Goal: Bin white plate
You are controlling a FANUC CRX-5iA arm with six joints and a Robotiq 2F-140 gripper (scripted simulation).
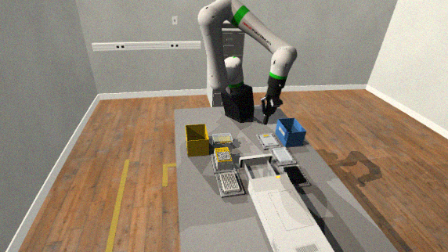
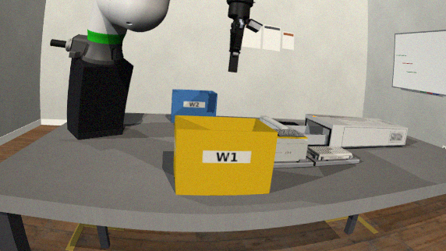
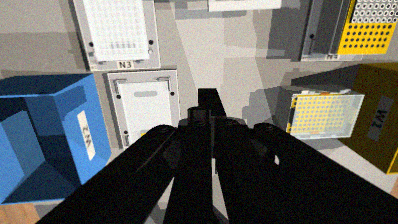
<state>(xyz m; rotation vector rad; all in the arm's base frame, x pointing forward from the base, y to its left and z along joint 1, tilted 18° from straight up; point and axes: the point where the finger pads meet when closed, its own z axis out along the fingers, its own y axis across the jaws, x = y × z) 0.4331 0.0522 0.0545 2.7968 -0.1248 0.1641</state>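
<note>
My gripper is now 28 cm to the left of the white plate, 23 cm above it and 22 cm short of it. The rest, counted from my hand: yellow-topped plate: 28 cm to the right, 19 cm below, 5 cm ahead; then blue bin W2: 25 cm to the left, 21 cm below, 8 cm behind; then pale plate: 23 cm below, 11 cm to the left, 8 cm ahead.
</note>
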